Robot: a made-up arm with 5 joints.
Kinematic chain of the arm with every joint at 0, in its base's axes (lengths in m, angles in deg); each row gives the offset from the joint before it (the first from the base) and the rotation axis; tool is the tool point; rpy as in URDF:
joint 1: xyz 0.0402 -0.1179 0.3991 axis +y
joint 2: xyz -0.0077 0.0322 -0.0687 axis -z
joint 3: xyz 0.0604 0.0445 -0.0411 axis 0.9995 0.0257 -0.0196
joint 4: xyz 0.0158 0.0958 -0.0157 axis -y
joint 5: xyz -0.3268 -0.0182 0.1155 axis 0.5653 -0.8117 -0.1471
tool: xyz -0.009 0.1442 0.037 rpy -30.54 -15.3 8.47
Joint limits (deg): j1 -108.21..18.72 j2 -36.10..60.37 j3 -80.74..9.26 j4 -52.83..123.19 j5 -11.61..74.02
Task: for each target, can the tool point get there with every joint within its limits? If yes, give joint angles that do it. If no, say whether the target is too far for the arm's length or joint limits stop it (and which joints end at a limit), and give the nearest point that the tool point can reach.
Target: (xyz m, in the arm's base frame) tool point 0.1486 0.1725 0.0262
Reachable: yes | joints -75.51 -26.34 -66.10 -23.50 13.85
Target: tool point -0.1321 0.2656 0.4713
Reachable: yes | joints -20.53 -2.27 -21.28 -33.79 32.33
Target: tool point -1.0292 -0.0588 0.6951
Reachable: no: too far | nearest point -0.4061 -0.0373 0.4544 | short by 0.668 m
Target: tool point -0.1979 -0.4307 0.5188
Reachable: no: joint limits stop it (at a limit: joint 2, joint 3, joint 5) | nearest point -0.3145 -0.1267 0.5774 | short by 0.331 m
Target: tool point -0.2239 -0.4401 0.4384
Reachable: no: joint limits stop it (at a limit: joint 1, joint 2, joint 3, joint 5) | nearest point -0.2896 -0.3479 0.1882 | short by 0.275 m
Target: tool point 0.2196 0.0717 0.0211
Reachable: yes | joints -80.66 -11.85 -47.59 15.42 10.52
